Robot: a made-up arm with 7 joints.
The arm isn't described. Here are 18 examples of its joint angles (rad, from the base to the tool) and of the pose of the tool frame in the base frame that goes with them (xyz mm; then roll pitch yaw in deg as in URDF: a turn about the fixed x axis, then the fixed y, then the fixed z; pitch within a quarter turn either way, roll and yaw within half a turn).
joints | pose
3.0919 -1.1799 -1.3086 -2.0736 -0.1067 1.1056 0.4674 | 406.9 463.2 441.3 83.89 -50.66 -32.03
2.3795 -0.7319 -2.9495 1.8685 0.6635 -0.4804 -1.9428 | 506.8 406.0 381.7 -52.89 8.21 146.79
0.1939 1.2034 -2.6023 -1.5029 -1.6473 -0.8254 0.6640 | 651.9 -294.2 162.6 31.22 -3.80 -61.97
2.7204 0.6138 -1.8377 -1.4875 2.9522 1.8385 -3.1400 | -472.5 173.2 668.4 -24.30 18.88 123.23
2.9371 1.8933 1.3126 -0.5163 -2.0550 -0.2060 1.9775 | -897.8 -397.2 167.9 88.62 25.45 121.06
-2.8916 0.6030 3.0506 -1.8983 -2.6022 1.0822 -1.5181 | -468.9 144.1 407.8 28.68 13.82 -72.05
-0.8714 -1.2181 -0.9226 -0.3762 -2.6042 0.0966 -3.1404 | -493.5 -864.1 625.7 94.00 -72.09 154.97
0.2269 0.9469 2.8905 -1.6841 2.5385 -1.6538 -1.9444 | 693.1 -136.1 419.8 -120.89 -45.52 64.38
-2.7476 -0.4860 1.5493 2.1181 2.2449 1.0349 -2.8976 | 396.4 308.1 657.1 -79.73 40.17 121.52
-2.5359 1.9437 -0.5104 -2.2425 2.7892 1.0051 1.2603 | -83.0 305.0 535.0 98.94 -2.98 -112.40
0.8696 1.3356 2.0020 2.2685 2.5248 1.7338 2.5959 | -19.7 -428.5 690.4 146.31 -0.86 -153.42
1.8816 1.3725 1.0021 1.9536 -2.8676 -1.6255 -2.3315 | -373.8 -189.7 320.5 151.16 -72.19 -89.73
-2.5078 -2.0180 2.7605 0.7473 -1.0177 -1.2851 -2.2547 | 544.8 -408.6 -235.4 -44.02 -59.76 -50.26
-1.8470 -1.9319 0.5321 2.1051 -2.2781 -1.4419 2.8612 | 340.2 -227.8 484.7 -56.45 55.37 -170.17
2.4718 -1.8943 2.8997 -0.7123 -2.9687 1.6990 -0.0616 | 657.1 447.1 463.2 177.48 28.70 -147.88
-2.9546 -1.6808 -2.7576 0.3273 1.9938 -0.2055 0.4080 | 960.0 -223.2 111.0 31.66 -51.38 -47.31
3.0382 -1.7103 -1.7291 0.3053 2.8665 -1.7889 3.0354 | 834.4 -114.2 216.0 71.03 -9.03 154.35
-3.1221 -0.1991 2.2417 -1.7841 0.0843 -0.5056 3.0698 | -213.9 -354.7 800.0 18.18 55.00 63.03
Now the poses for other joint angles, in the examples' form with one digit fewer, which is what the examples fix.
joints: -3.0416 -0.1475 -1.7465 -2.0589 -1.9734 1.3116 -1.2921
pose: 117 363 670 40.9 40.2 -118.0
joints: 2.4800 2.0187 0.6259 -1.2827 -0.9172 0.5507 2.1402
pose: -450 -711 394 94.6 -22.5 176.0
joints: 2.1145 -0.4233 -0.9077 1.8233 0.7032 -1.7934 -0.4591
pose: 300 -110 944 120.9 15.3 -47.1
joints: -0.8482 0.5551 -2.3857 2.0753 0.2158 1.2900 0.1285
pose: -201 113 678 -7.5 12.6 16.5
